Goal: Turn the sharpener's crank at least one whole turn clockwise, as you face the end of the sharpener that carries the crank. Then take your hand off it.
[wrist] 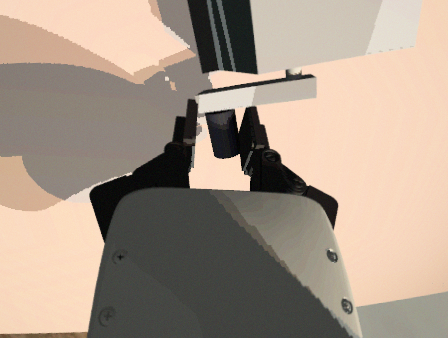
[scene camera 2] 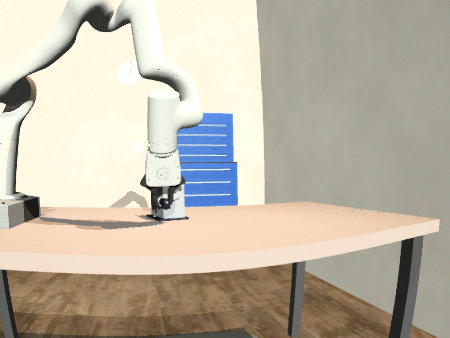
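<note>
The sharpener [scene camera 2: 176, 204] [wrist: 320, 30] stands upright on the table, a pale grey box on a dark base, partly hidden behind the gripper in the scene view. In the wrist view its crank arm [wrist: 260, 95], a flat pale bar, runs left from a short shaft [wrist: 294, 73]. The dark round crank handle [scene camera 2: 163, 202] [wrist: 222, 137] sticks out from the arm's left end, toward the wrist camera. My gripper [scene camera 2: 162, 201] [wrist: 219, 118] points down with its black fingers on either side of the handle, shut on it. A narrow gap seems to show on the left of the handle.
The wooden table [scene camera 2: 250, 235] carries the robot's base [scene camera 2: 17, 212] at the left. A blue drawer cabinet [scene camera 2: 212, 182] stands behind the table. A grey wall [scene camera 2: 350, 110] is at the right. The arm's shadow falls left of the sharpener.
</note>
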